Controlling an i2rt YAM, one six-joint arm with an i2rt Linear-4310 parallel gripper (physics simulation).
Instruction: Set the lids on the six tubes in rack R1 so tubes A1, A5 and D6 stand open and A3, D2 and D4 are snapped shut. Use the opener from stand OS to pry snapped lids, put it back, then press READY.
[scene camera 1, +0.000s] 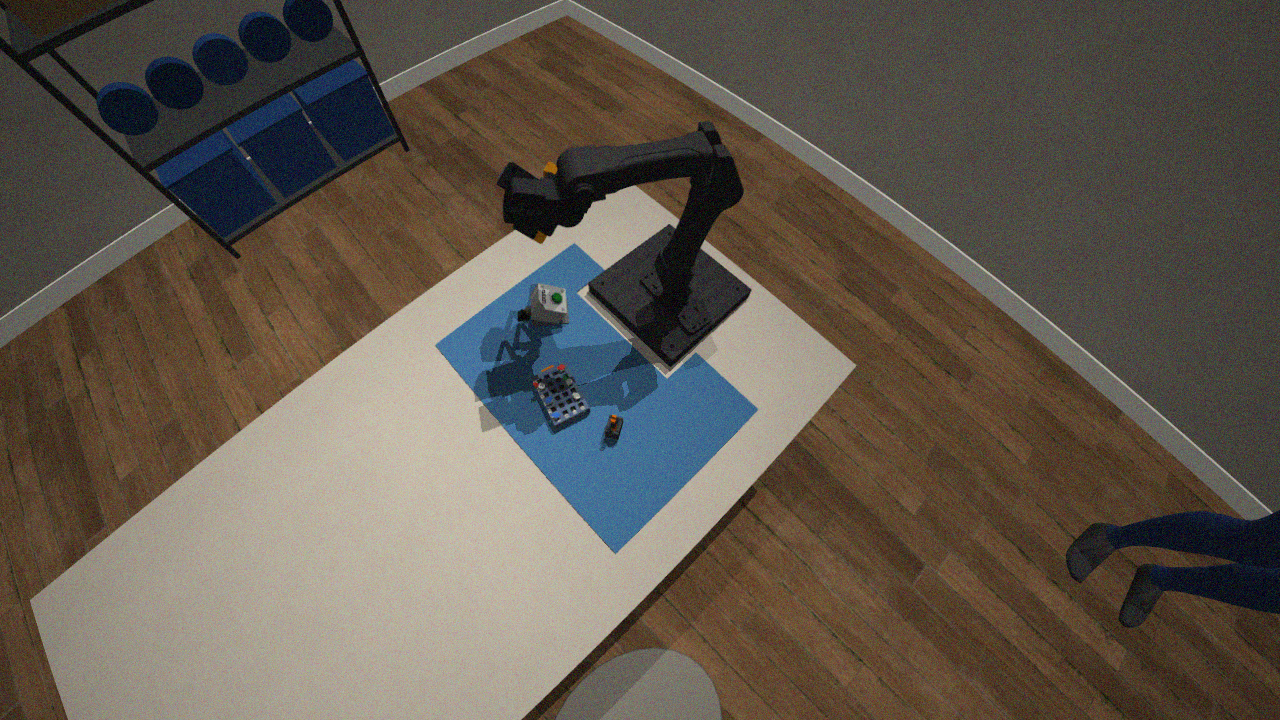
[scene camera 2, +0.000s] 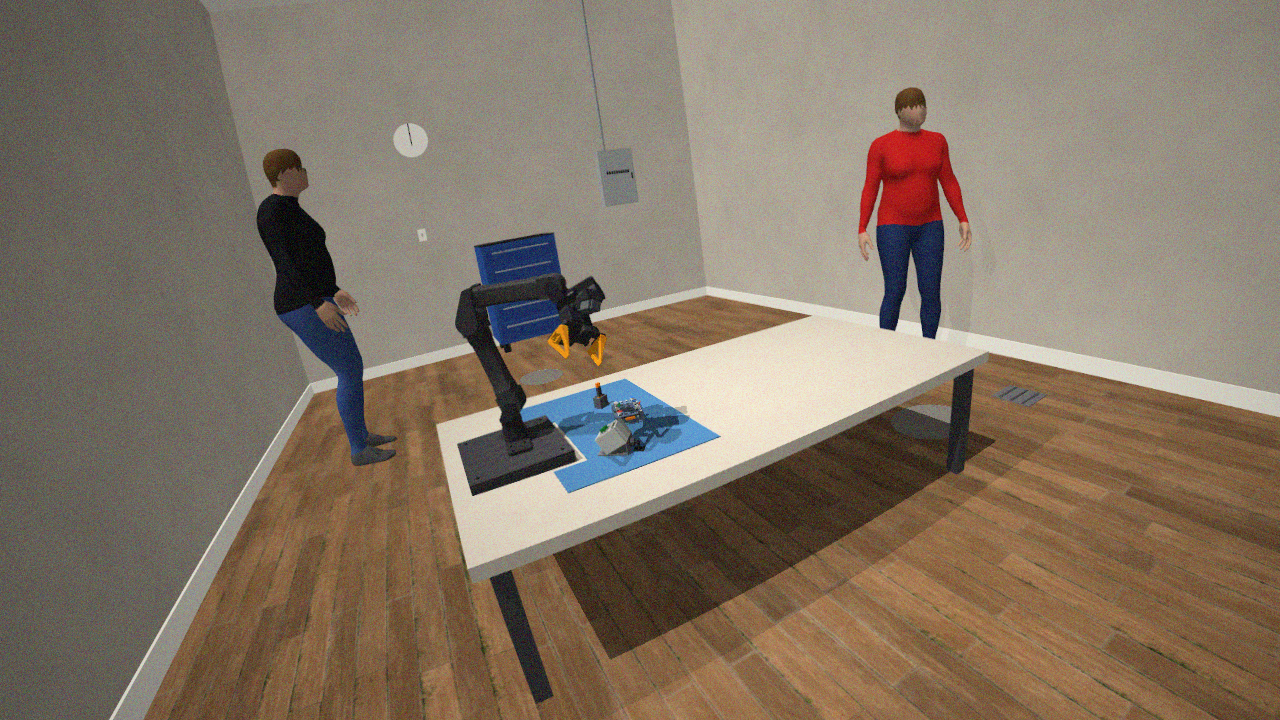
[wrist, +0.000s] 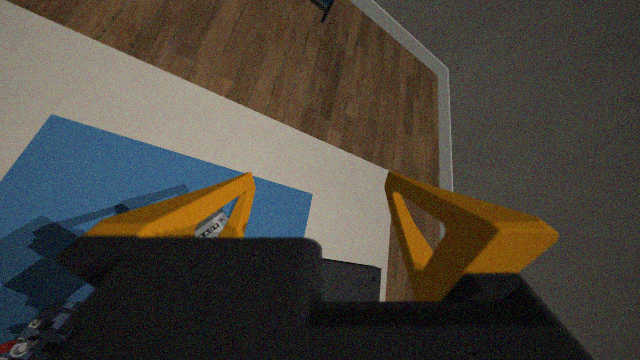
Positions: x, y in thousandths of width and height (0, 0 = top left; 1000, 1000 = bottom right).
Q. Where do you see a white box with green button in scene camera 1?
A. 429, 426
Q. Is the gripper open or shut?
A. Open.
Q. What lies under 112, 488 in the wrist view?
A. A blue mat.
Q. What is the gripper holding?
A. Nothing.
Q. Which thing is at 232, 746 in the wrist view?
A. The gripper.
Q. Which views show the gripper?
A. Scene camera 1, scene camera 2 and the wrist view: all of them.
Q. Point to the gripper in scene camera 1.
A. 418, 278
